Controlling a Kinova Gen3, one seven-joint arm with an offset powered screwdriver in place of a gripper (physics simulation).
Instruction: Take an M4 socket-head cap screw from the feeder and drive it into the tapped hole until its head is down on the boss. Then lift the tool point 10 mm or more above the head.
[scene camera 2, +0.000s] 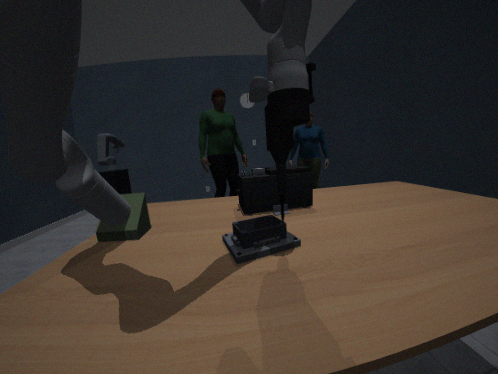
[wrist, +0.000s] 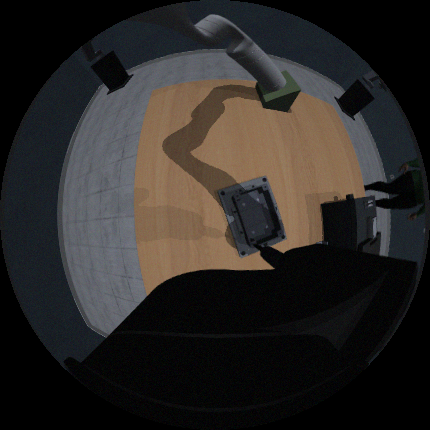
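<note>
My screwdriver (scene camera 2: 283, 219) (wrist: 256, 245) points straight down in the scene view. Its thin dark bit ends at the right-hand corner of the black open-topped housing (scene camera 2: 260, 235) (wrist: 273, 212), low over or at that corner. The housing sits on a grey base plate (scene camera 2: 241, 254) (wrist: 227, 202). The boss and tapped hole under the bit cannot be made out. No screw can be told at the dark tip, and whether the tip touches anything is too small to tell. The black feeder box (scene camera 2: 257, 194) (wrist: 336, 225) stands behind the housing, with small parts on top.
A grey arm (scene camera 2: 100, 192) (wrist: 262, 67) stands on a green block (scene camera 2: 141, 215) (wrist: 281, 100) at the table's far side in the wrist view. A small pale bracket (scene camera 2: 280, 209) is by the feeder's front. Two people stand beyond the wooden table (scene camera 2: 390, 250) (wrist: 240, 130).
</note>
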